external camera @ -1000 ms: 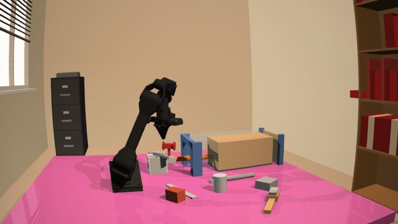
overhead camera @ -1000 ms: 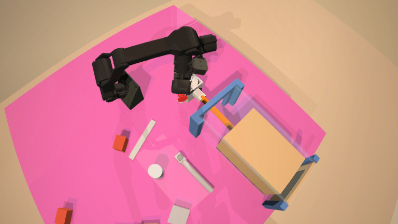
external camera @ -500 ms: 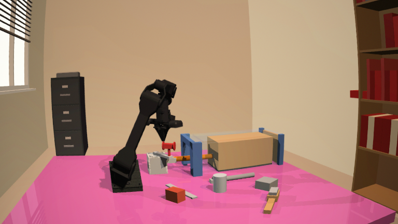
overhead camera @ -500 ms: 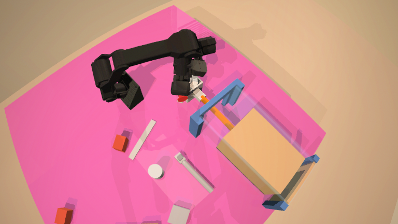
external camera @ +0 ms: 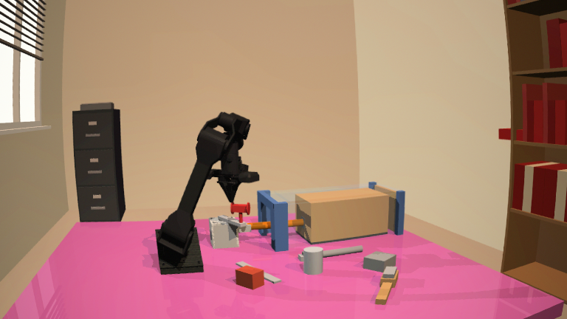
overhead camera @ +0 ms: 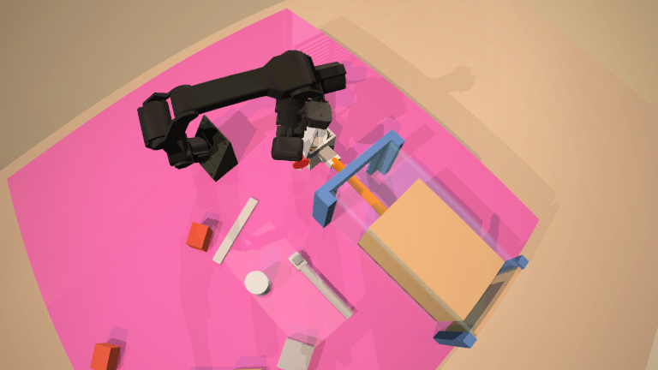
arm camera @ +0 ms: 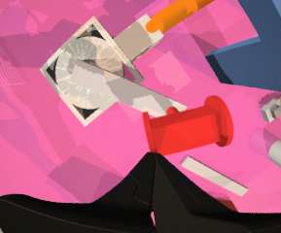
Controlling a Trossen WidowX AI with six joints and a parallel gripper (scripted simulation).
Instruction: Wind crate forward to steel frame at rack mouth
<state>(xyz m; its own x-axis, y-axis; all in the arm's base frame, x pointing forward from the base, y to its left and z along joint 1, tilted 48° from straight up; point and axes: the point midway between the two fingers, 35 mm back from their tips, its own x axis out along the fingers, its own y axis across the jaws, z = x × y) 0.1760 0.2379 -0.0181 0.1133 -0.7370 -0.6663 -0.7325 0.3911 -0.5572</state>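
Now: gripper tip 30 mm short of the red knob and 30 mm above it. Round my gripper tip: blue steel frame: 140 mm ahead, 90 mm to the left, 60 mm below; winch: 130 mm below, 80 mm to the left, 40 mm behind; winch handle: 60 mm below, 30 mm to the left, 10 mm ahead.
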